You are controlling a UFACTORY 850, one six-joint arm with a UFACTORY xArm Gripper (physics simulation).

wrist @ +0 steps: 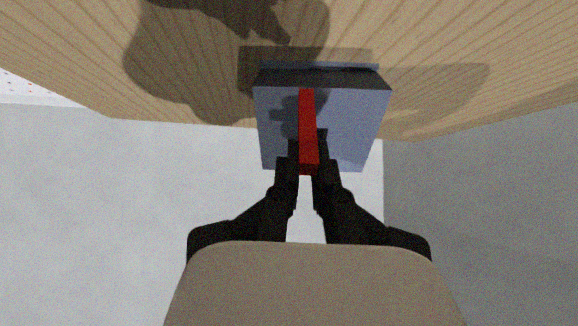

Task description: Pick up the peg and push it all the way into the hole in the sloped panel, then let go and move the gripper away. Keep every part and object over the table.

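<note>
The red peg (307,120) is long and square-sided. My gripper (304,154) is shut on the peg near its near end, and the rest of the peg points away from the fingers over the panel. The blue-grey sloped panel (355,117) stands behind the peg at the table's edge. A small dark patch that looks like the hole (323,133) shows just right of the peg, partly hidden by the right fingertip. The peg's far end lies in front of the panel's upper part in this view, left of that patch. Whether the peg touches the panel cannot be told.
The wooden table (440,35) fills the top of the view, with shadows of the arm and panel on it. Its edge runs behind the panel, with pale and grey floor beyond. A white surface with small coloured dots (30,90) shows at the upper left.
</note>
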